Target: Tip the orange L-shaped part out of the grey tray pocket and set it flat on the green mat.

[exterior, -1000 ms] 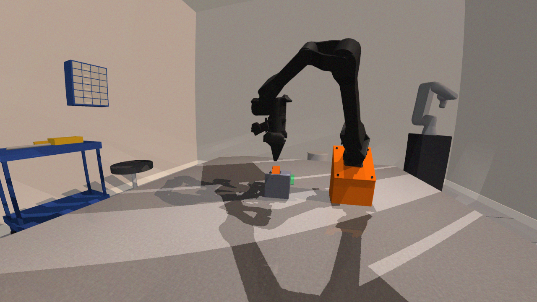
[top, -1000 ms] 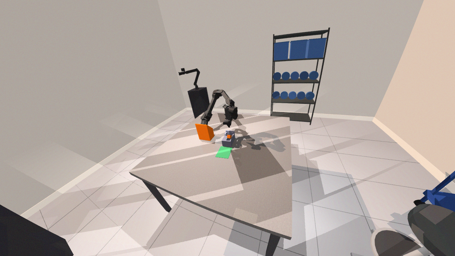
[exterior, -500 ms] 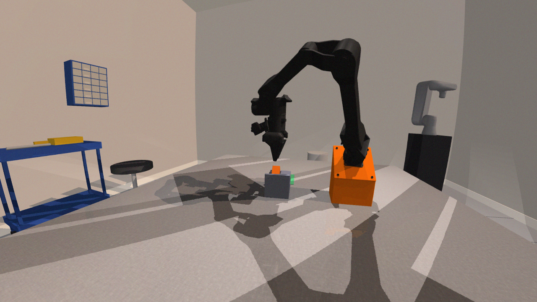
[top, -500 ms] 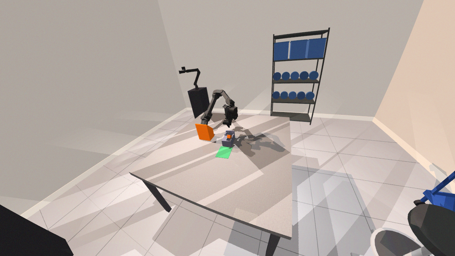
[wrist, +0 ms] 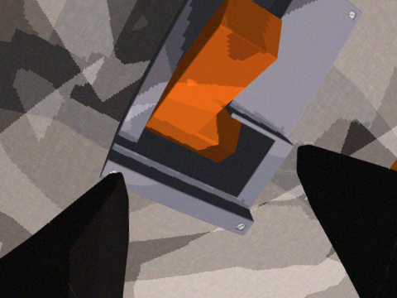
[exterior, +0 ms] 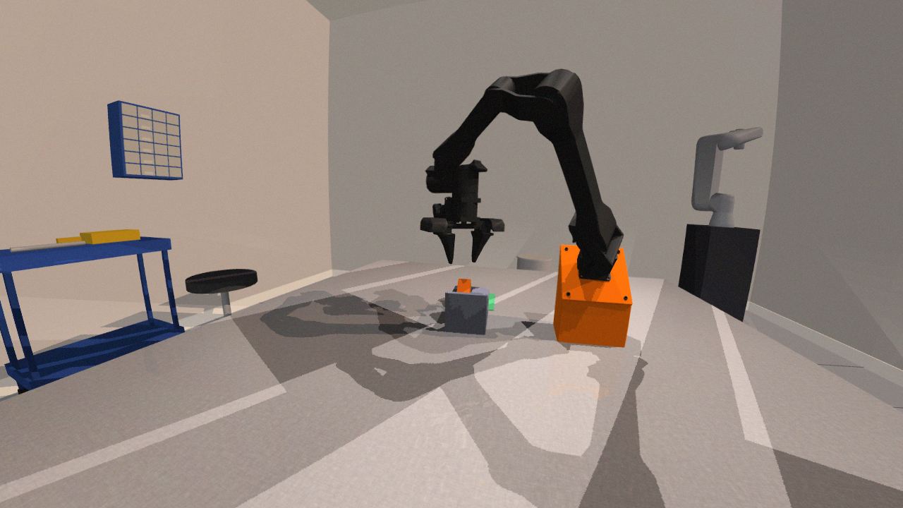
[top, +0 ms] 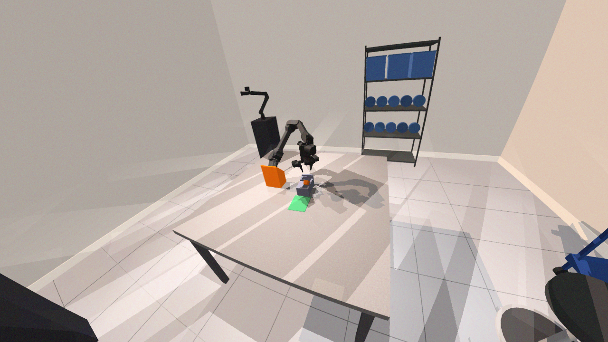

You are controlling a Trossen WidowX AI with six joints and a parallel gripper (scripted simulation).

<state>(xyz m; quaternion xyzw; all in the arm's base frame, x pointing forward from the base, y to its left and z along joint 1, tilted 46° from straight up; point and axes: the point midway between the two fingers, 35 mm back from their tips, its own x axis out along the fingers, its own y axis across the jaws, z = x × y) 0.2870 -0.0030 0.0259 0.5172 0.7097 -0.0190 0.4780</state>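
The orange L-shaped part is 2 cm behind my gripper tip and 11 cm below it. Round my gripper tip: green mat 18 cm to the right, 16 cm below.
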